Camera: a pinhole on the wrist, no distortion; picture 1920 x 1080 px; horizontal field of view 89.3 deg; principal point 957.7 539.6 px. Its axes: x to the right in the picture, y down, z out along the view. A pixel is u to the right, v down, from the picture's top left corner.
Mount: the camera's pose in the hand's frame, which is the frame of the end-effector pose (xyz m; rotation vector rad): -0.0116 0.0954 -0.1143 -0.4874 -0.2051 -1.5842
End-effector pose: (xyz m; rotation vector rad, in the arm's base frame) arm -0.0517 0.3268 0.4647 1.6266 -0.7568 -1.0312
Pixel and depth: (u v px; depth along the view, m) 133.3 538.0 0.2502
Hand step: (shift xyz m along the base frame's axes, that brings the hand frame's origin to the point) 0.0040 -0.1474 0.3654
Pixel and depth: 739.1 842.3 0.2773
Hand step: -0.0253 -0.2189 0.2080
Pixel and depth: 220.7 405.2 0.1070
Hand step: 0.0462 -0.0333 0.2135
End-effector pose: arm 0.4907 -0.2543 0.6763 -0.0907 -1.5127 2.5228
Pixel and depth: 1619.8 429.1 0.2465
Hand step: -0.0393 -0.1784 0.0433
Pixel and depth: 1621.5 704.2 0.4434
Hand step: -0.1994 -0.3162 0.1949
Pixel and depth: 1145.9 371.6 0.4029
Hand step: -0.0648 -0.3427 -0.0382
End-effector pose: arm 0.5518 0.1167 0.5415 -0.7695 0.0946 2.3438
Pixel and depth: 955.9 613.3 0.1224
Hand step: -0.0981 -0.1043 -0.0356
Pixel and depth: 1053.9 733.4 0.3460
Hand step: -0.2964 -0.0397 0.0704
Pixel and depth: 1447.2 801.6 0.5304
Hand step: -0.4014 0.1942 0.2378
